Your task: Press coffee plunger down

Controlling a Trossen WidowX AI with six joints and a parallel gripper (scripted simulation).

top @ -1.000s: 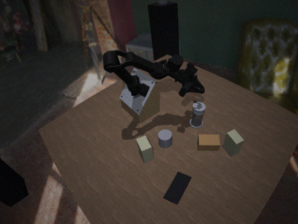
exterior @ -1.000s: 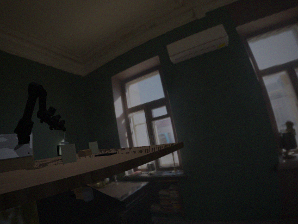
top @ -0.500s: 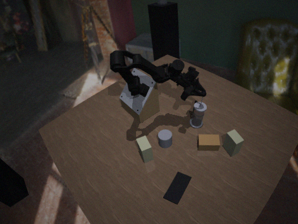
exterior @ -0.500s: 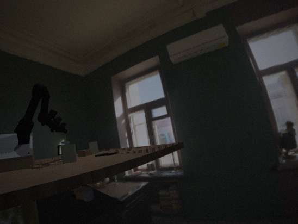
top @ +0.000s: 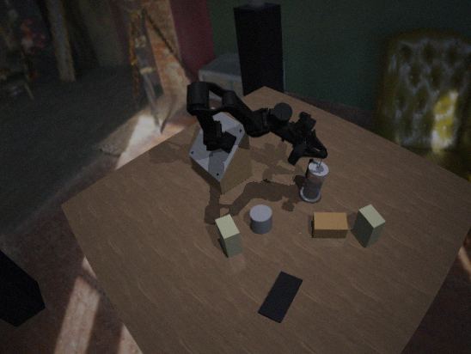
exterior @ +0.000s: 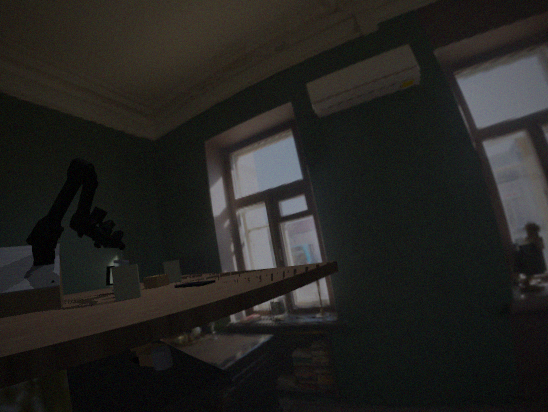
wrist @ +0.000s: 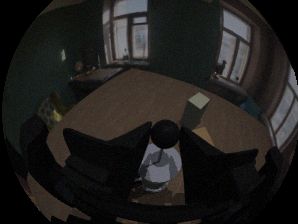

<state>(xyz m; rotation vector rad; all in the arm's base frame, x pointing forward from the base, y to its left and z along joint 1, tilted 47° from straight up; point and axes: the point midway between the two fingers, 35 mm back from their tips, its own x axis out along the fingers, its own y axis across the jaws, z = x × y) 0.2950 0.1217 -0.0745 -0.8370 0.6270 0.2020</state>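
The coffee press is 30 mm behind my gripper tip and 100 mm below it.
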